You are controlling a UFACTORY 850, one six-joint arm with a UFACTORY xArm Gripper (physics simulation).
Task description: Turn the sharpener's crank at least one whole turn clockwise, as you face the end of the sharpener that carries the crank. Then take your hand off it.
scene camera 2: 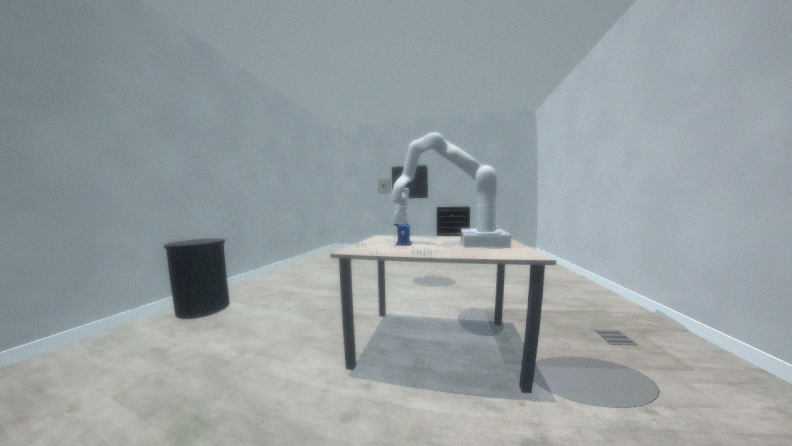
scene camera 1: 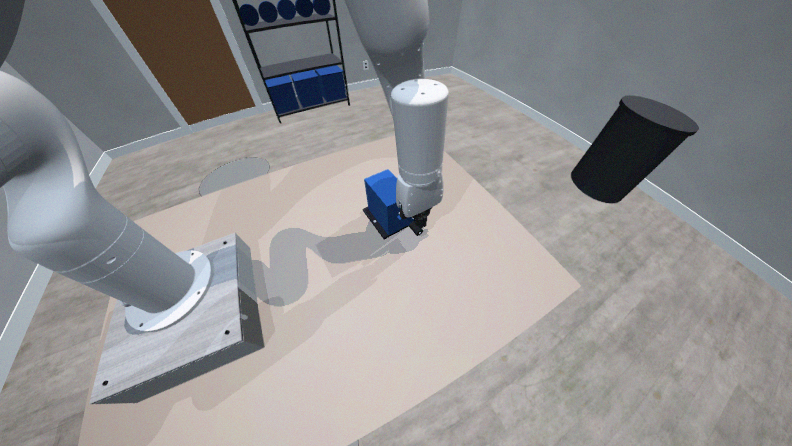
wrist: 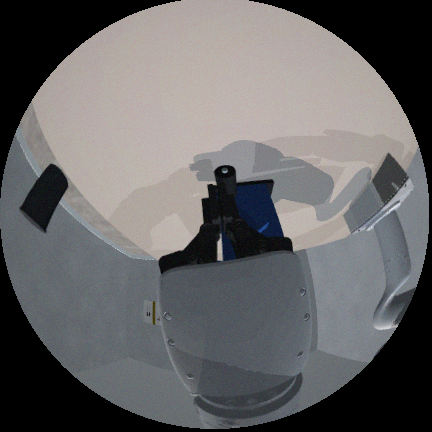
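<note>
The blue sharpener (scene camera 1: 382,200) (scene camera 2: 404,235) (wrist: 256,206) stands upright on its dark base on the table. Its crank's black knob (scene camera 1: 419,230) (wrist: 225,173) sticks out from the crank end, low beside the body. My gripper (scene camera 1: 422,220) (wrist: 215,192) is shut with nothing between its fingers. It is at the crank end, with its fingertips right beside the knob; whether they touch it I cannot tell. The fingers and wrist hide the crank arm and part of the sharpener. In scene camera 2 the crank does not show, and the fingers are too small to make out.
The arm's grey base block (scene camera 1: 171,354) (scene camera 2: 486,239) stands on the table (scene camera 1: 443,332) (scene camera 2: 443,256). A black bin (scene camera 1: 631,152) (scene camera 2: 197,279) (wrist: 45,196) stands on the floor off the table. A shelf rack (scene camera 1: 293,69) with blue boxes stands by the far wall.
</note>
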